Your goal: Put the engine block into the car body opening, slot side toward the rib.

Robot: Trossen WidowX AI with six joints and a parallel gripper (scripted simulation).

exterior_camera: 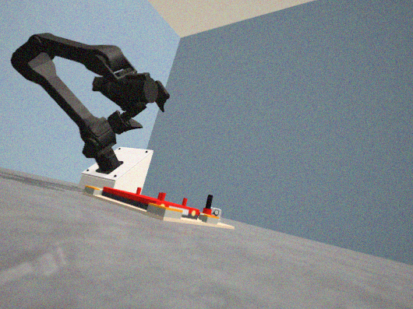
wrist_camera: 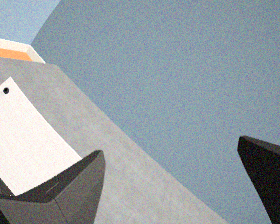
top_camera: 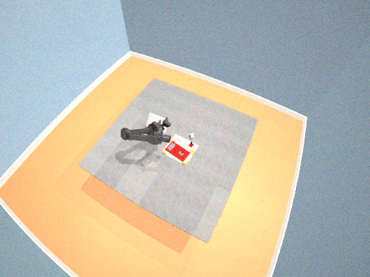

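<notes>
My gripper tip is 250 mm above the engine block, 240 mm short of it and 80 mm to the right of it. Also, from my gripper tip: cream base plate (250 mm below, 200 mm ahead, 90 mm to the right).
</notes>
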